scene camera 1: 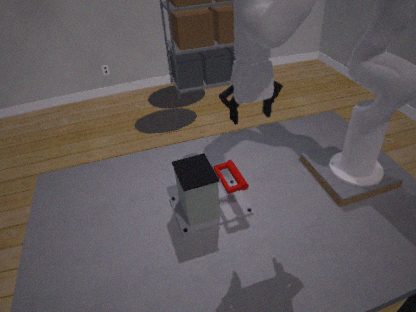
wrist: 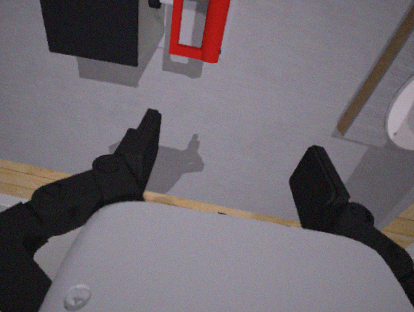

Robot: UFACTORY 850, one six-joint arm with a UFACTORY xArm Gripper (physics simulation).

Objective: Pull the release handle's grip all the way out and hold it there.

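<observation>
The red release handle is a rectangular frame with a thick round grip bar on its outer side. It stands out from the side of a pale green housing with a black top. In the wrist view the handle is cut off by the upper edge, and part of a light rod shows between it and the housing. My gripper is open and empty. It hangs above and behind the handle in the scene view, apart from it, fingers pointing down.
The housing stands on a thin light base plate with dark bolts on the grey table. The robot's base stands on a wood-edged board at the right. A shelf rack with boxes stands behind the table by the wall.
</observation>
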